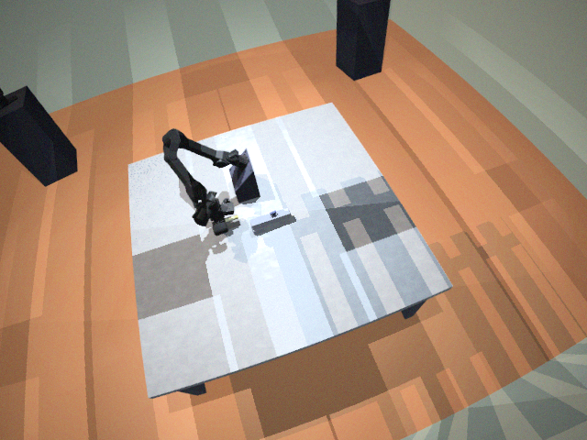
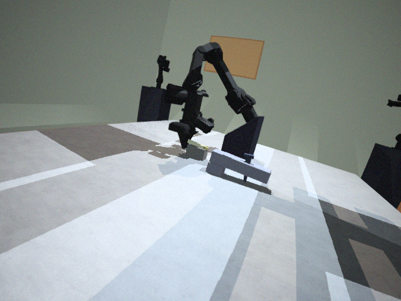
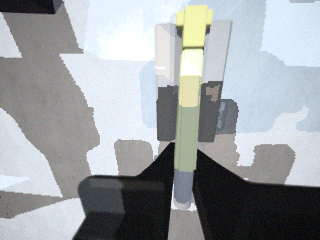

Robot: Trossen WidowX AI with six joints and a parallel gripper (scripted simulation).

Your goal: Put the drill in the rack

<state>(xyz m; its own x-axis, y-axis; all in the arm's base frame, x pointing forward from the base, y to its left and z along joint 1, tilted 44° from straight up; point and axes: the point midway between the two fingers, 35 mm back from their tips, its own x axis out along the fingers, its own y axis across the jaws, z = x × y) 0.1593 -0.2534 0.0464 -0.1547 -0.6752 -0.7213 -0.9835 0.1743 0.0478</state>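
Now: the drill 4 cm to the left of my gripper tip and 3 cm above it. Also, from my gripper tip: dark key 24 cm to the left, 10 cm ahead, 4 cm above; then rack 5 cm to the left, 1 cm ahead.
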